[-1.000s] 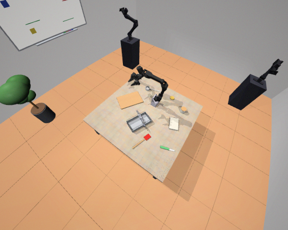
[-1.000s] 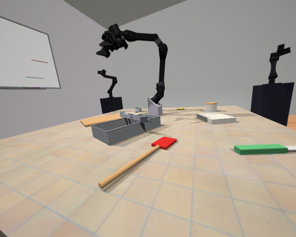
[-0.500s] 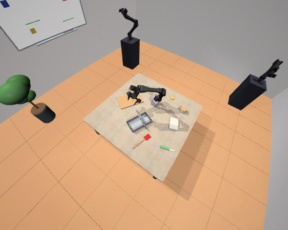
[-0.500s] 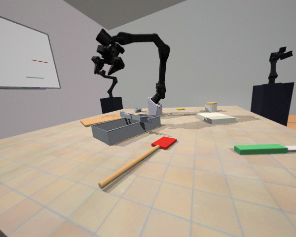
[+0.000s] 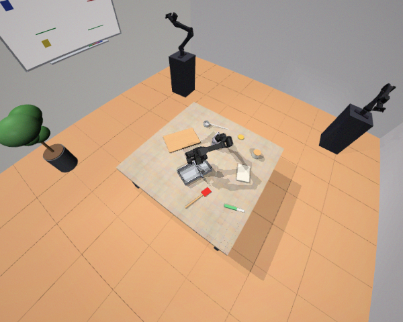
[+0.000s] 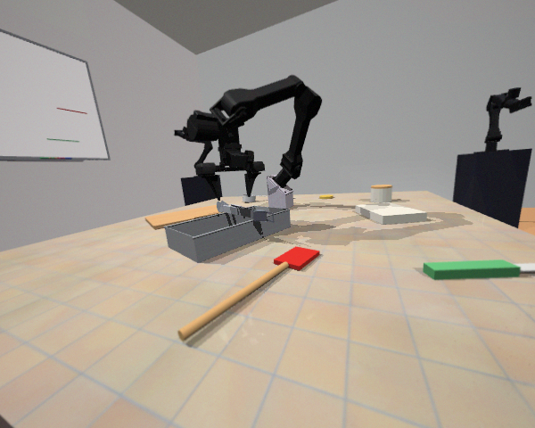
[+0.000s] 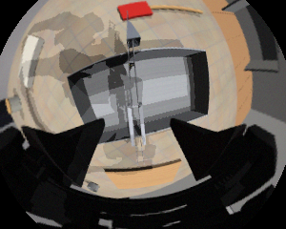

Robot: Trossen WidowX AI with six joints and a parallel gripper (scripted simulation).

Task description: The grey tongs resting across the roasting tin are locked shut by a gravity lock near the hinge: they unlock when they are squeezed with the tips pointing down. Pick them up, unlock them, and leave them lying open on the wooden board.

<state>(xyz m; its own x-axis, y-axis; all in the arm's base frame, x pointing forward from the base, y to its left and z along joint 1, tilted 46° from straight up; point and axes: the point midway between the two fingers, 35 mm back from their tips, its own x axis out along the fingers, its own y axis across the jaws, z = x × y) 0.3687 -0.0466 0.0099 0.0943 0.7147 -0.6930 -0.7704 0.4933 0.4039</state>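
My gripper tip is 7 cm above the grey roasting tin, 4 cm short of it and 1 cm to the right of it. From my gripper tip the other things lie so: wooden board: 33 cm to the right, 22 cm behind, 9 cm below; then white block: 42 cm to the left, 21 cm behind, 9 cm below; then jar: 49 cm behind, 45 cm to the left, 7 cm below.
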